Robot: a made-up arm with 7 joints.
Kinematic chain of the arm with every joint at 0, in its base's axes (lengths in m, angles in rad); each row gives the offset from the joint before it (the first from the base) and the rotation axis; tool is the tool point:
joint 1: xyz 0 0 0.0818 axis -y
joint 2: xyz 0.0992 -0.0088 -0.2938 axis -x
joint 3: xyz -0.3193 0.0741 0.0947 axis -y
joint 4: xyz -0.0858 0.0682 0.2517 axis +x
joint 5: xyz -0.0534 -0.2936 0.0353 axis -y
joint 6: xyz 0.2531 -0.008 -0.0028 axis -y
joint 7: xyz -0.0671 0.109 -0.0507 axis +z
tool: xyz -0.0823 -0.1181 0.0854
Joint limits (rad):
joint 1: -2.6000..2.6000
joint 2: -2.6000..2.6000
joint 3: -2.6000..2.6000
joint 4: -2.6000..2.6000
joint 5: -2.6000..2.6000
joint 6: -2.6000..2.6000
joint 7: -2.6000..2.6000
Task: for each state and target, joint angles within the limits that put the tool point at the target. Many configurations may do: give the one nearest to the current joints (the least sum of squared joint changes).
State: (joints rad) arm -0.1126 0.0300 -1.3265 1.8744 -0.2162 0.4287 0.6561
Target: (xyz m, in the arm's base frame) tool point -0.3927 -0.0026 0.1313
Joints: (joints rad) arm -0.8765 -0.0361 -1.5586 1.5108 0.2535 0.2540 0.9273
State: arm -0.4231 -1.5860 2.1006 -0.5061 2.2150 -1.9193 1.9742
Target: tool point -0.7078 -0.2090 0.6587
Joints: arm -0.9041 -1.7701 1.1846 -0.6371 1.9681 -1.7790 1.7936
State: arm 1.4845 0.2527 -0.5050 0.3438 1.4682 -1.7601 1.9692
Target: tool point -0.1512 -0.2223 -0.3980
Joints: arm 1.7772 -0.0375 0.1344 0.3447 1.8862 -1.6525 1.8505
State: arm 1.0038 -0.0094 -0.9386 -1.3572 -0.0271 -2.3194 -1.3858
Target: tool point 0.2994 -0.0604 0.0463
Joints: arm 0.8011 -0.0690 -0.9617 -1.1734 -0.6044 -2.5755 -1.4385
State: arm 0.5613 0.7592 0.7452 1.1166 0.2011 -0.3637 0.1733
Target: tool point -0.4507 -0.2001 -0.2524
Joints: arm 0.4736 0.2778 1.1569 0.4504 0.6994 -0.7036 0.0164
